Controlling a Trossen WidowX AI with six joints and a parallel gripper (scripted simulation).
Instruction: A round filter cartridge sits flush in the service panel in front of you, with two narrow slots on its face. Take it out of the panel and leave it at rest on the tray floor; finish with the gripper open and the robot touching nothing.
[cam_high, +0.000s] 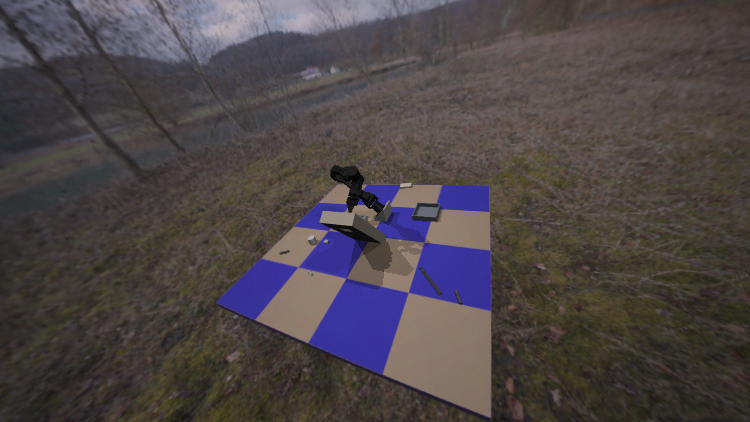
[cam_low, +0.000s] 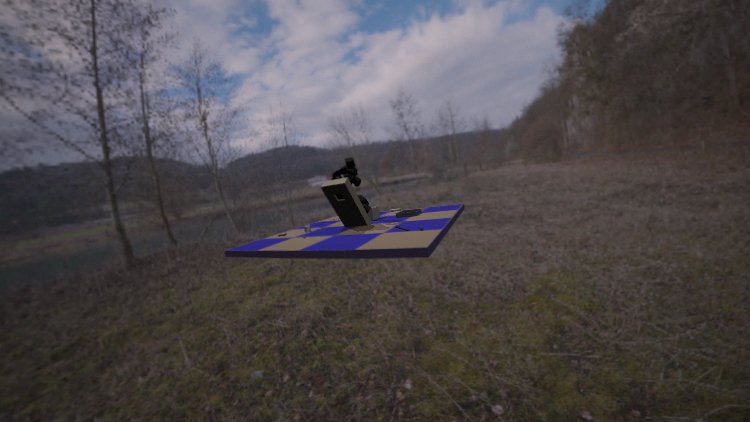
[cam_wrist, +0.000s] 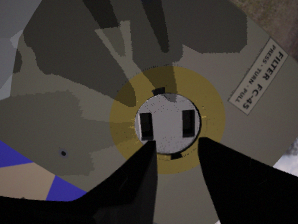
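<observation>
The round grey filter cartridge lies 3 cm ahead of my gripper tip and 3 cm below it. From my gripper tip the other things lie so: square grey tray (39 cm behind, 29 cm to the left, 26 cm below); tan service panel (1 cm behind, 10 cm below).
</observation>
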